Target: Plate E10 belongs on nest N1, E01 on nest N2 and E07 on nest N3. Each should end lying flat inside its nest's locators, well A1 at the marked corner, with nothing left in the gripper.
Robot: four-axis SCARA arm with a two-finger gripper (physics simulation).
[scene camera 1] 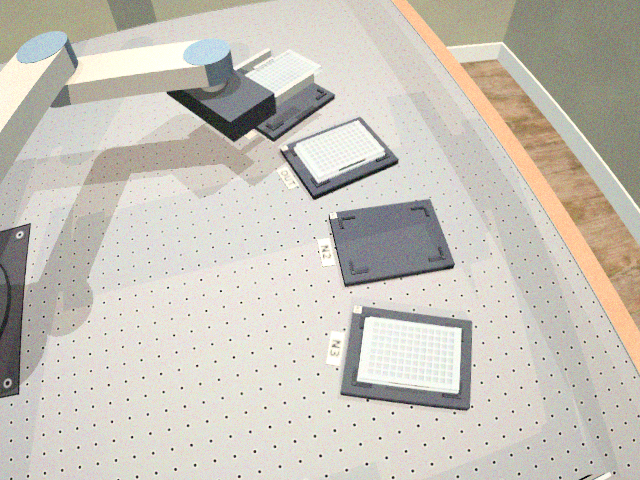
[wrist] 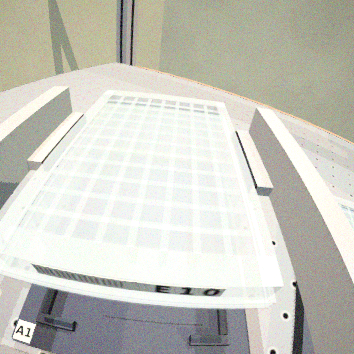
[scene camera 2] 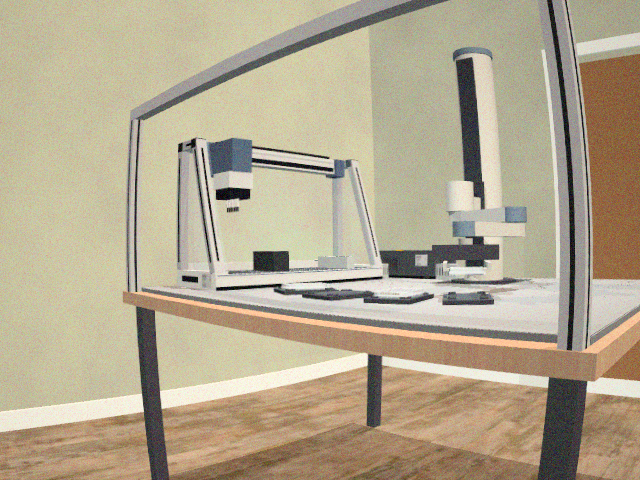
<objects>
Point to a nest N2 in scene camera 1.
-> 392, 241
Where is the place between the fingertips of my gripper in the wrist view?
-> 159, 110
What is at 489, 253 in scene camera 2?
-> My gripper.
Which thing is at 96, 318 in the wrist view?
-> A dark nest N1.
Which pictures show my gripper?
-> Scene camera 1, the wrist view and scene camera 2: all of them.
</objects>
